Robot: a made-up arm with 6 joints. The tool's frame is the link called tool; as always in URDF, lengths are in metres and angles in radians. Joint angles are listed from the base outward. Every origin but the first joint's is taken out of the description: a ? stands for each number. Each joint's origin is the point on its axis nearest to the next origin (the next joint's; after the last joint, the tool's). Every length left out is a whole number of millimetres.
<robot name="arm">
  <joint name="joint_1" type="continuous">
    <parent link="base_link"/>
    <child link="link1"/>
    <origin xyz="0 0 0.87" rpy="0 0 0"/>
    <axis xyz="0 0 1"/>
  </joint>
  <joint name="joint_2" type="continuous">
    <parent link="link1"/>
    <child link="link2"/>
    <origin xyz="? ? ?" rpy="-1.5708 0 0"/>
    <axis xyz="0 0 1"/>
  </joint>
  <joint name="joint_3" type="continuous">
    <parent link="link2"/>
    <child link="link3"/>
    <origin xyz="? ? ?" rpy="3.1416 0 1.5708"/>
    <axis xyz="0 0 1"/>
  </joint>
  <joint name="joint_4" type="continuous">
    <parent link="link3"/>
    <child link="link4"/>
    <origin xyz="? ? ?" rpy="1.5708 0 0"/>
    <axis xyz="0 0 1"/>
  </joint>
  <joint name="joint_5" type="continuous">
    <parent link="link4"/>
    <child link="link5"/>
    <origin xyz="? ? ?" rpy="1.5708 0 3.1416"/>
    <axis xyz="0 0 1"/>
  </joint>
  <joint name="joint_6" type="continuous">
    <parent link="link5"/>
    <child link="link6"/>
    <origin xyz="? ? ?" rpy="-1.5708 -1.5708 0"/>
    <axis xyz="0 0 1"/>
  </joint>
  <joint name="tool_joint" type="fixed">
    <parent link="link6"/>
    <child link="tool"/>
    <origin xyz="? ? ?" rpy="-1.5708 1.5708 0"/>
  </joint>
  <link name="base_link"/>
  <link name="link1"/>
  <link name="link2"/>
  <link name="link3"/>
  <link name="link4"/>
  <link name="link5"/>
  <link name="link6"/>
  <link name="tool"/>
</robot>
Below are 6 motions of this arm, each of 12 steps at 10 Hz.
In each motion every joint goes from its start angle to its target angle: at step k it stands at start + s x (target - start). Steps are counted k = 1, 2, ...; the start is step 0. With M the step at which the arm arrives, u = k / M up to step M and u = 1 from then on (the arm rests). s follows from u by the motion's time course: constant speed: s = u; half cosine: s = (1 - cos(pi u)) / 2; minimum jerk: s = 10 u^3 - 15 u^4 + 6 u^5.
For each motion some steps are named. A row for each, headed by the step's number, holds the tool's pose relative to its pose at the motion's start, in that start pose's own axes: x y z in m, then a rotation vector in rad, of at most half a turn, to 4 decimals.
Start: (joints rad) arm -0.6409 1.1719 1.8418 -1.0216 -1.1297 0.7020
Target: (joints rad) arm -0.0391 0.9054 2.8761 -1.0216 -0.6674 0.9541
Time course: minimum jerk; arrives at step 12
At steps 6, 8, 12:
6: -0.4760 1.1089 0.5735 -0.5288 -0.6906 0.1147
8: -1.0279 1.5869 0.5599 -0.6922 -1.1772 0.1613
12: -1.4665 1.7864 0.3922 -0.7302 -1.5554 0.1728

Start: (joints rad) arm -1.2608 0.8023 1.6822 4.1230 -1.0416 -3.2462
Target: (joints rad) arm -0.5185 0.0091 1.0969 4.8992 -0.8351 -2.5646
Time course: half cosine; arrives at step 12
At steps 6, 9, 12:
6: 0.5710 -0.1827 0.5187 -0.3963 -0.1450 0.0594
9: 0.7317 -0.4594 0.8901 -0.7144 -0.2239 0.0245
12: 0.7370 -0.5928 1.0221 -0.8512 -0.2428 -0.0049

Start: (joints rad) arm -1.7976 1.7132 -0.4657 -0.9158 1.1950 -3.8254
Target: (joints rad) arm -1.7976 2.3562 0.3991 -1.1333 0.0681 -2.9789
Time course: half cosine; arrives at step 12
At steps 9, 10, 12:
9: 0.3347 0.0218 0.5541 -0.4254 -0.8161 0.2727
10: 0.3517 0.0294 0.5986 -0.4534 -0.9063 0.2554
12: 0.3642 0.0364 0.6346 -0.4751 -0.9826 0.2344

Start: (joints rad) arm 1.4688 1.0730 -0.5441 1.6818 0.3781 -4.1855
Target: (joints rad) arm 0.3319 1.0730 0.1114 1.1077 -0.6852 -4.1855
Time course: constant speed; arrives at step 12
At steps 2, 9, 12:
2: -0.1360 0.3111 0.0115 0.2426 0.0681 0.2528
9: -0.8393 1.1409 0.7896 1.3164 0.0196 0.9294
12: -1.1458 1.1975 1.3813 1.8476 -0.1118 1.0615

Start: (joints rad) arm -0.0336 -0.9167 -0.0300 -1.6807 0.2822 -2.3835
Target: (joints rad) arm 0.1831 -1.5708 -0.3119 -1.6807 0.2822 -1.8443
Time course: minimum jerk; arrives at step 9
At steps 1, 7, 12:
1: -0.0083 -0.0048 -0.0053 -0.0032 0.0009 -0.0039
7: -0.6710 -0.1288 -0.4313 -0.2341 0.1539 -0.2576
12: -0.7238 -0.1182 -0.4640 -0.2512 0.1733 -0.2729

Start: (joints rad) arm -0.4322 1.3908 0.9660 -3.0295 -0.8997 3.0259
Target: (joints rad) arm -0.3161 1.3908 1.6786 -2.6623 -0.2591 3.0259
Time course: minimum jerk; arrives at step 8
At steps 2, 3, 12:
2: 0.0823 0.0354 0.0892 -0.0265 -0.0044 0.0340
3: 0.2025 0.0958 0.2496 -0.0776 -0.0131 0.0812
12: 0.4590 0.3363 1.0466 -0.3449 -0.0722 0.1240

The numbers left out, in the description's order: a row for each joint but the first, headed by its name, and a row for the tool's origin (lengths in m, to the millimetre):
joint_2: 0.207 0 0
joint_3: 0 -0.965 0
joint_4: -0.215 1.616 0
joint_5: 0 0 0
joint_6: 0 -0.16 0
tool: 0 0 0

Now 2 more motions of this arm.
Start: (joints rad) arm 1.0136 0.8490 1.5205 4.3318 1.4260 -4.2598
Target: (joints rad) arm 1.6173 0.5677 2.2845 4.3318 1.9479 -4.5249
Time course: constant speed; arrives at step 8
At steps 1, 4, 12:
1: -0.2276 -0.0829 0.1485 0.1386 0.0206 0.0485
4: -0.7445 -0.5402 0.5274 0.5471 0.1817 0.1885
12: -0.9184 -1.4011 0.7997 1.0220 0.6130 0.3283

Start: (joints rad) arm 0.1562 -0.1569 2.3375 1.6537 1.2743 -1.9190
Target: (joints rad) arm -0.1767 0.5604 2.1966 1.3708 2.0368 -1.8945
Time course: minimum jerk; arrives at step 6
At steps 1, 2, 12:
1: 0.0166 -0.0006 -0.0701 0.0284 0.0185 0.0345
2: 0.0684 0.0189 -0.4162 0.1707 0.0995 0.1990
12: -0.3375 0.4642 -1.7911 0.8581 0.2376 0.7909

